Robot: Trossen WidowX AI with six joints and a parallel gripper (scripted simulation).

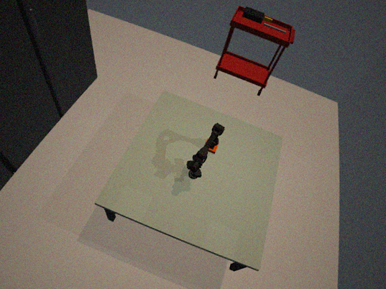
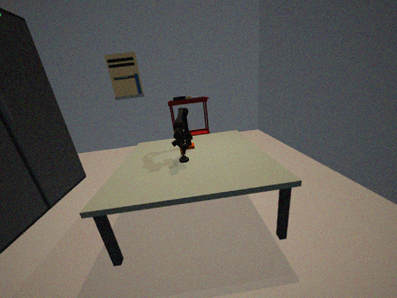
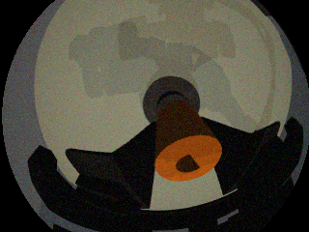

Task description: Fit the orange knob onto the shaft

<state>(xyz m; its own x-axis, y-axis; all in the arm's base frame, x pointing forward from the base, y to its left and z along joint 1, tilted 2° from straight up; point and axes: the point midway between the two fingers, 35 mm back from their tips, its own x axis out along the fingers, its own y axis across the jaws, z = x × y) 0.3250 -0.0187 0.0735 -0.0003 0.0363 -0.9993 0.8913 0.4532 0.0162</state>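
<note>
Right now the orange knob is 2 cm above my gripper tip. Round my gripper tip: round pedestal: 4 cm below.
</note>
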